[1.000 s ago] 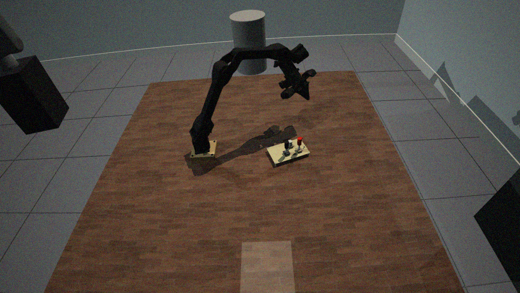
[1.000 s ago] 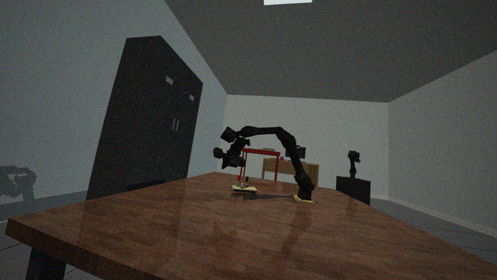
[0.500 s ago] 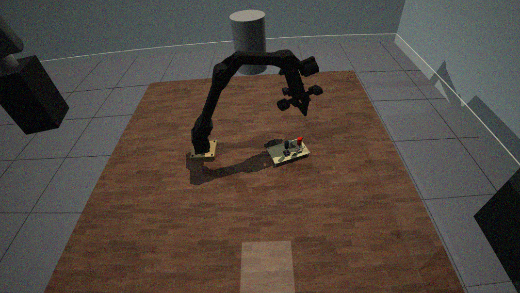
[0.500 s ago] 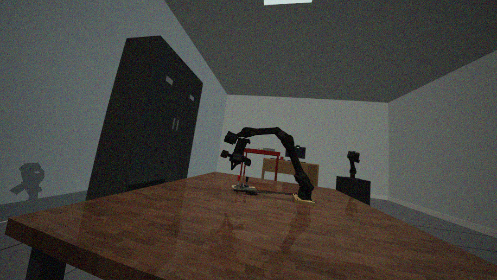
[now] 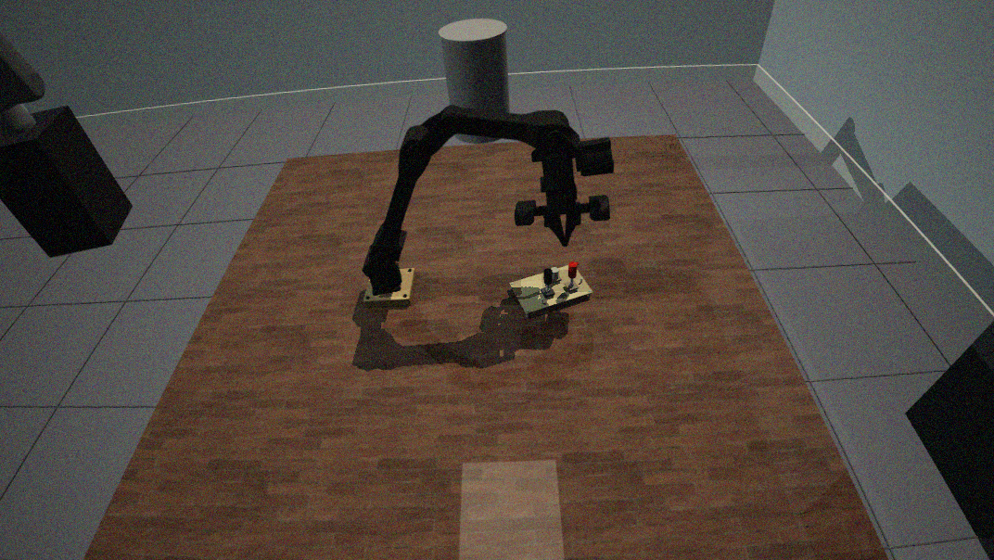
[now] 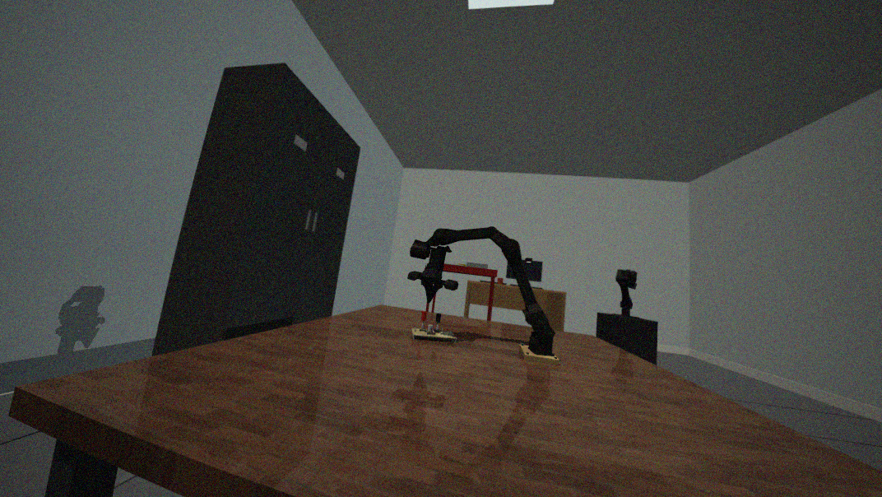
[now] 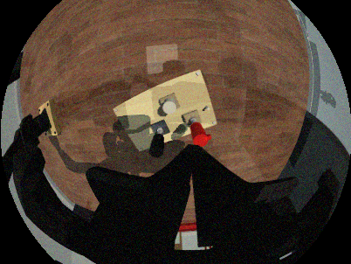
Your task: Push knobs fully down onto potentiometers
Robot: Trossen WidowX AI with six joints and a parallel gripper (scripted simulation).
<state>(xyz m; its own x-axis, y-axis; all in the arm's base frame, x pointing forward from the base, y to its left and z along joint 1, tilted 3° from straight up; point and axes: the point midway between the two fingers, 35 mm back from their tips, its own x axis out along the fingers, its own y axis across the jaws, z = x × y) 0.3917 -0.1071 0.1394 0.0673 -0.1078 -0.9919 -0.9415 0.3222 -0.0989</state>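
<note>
The red knob is 5 cm below my gripper tip, 2 cm to the right of it and 1 cm ahead of it. The rest, counted from my gripper tip: dark knob 6 cm below, 4 cm behind, 2 cm to the right.
</note>
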